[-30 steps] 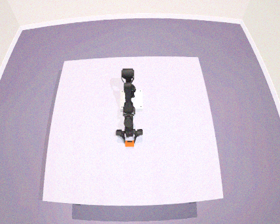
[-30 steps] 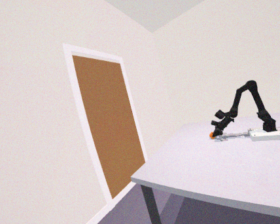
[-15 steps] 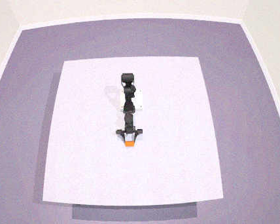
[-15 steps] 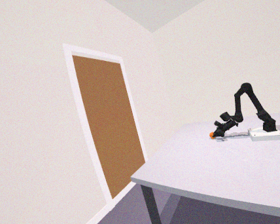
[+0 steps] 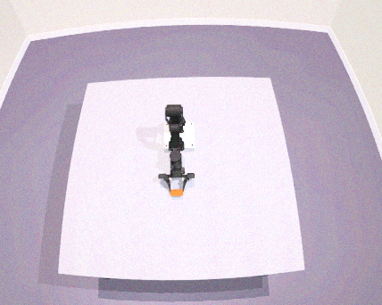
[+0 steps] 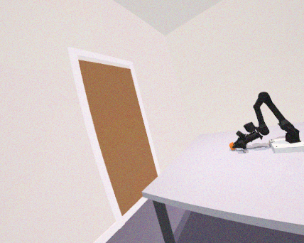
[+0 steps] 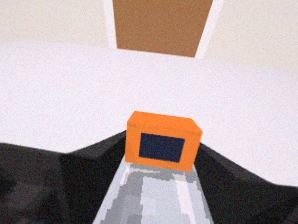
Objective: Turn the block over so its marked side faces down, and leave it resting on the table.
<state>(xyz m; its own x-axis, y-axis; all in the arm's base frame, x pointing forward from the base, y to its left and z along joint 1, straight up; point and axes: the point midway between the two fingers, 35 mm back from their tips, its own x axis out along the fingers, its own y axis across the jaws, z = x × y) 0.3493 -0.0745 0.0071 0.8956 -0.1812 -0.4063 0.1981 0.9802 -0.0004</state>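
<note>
Right now the orange block is 1 cm behind my gripper tip.
</note>
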